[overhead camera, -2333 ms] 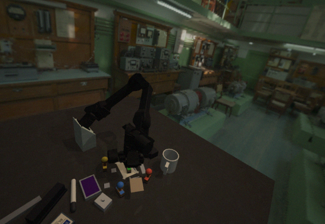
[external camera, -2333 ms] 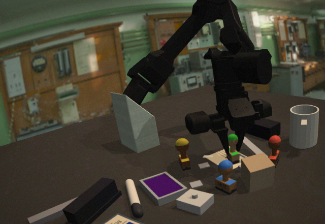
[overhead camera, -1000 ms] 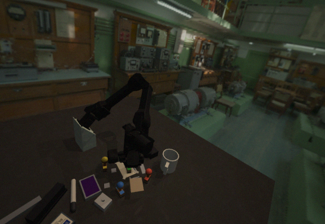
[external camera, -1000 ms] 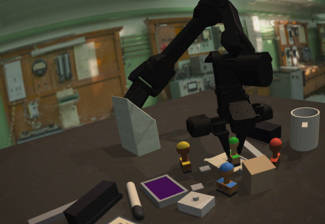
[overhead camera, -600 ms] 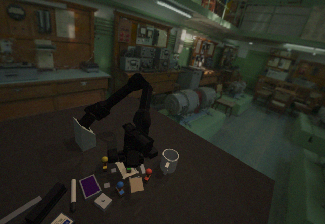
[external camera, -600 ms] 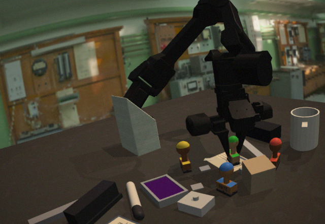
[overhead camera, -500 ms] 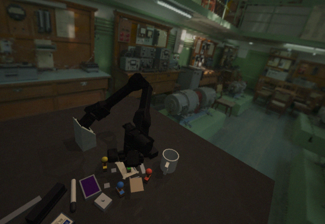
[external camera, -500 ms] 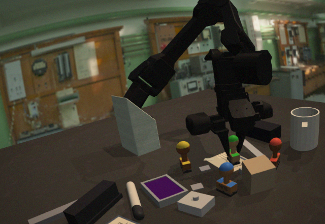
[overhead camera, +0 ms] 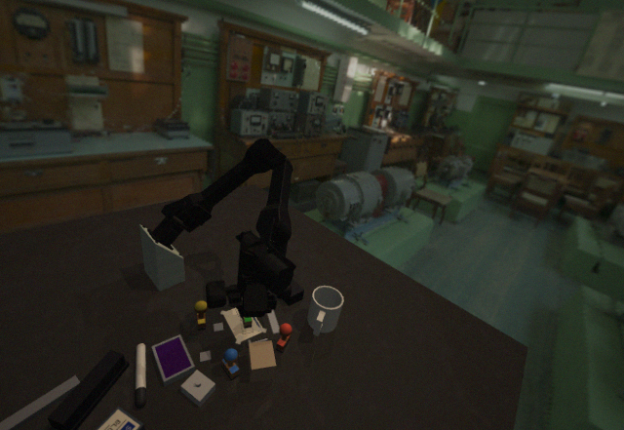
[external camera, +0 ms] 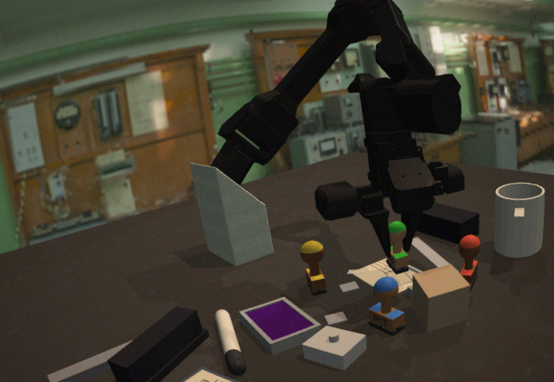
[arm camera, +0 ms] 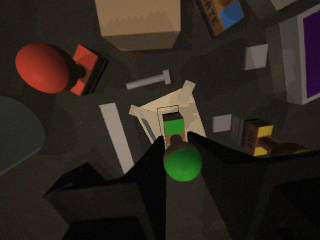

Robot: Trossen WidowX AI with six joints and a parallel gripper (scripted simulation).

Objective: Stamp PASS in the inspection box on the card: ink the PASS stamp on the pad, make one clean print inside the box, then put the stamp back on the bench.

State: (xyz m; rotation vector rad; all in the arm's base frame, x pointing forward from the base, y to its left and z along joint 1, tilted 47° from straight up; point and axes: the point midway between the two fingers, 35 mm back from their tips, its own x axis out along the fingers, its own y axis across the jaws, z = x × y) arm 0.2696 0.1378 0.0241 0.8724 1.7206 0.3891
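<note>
Now: the cream card 40 mm below my gripper tip and 20 mm behind it. Also, from my gripper tip: bolt: 50 mm ahead, 30 mm below, 10 mm to the right; red stamp: 90 mm ahead, 40 mm to the left, 20 mm below; green-knobbed stamp: right at my gripper tip.
</note>
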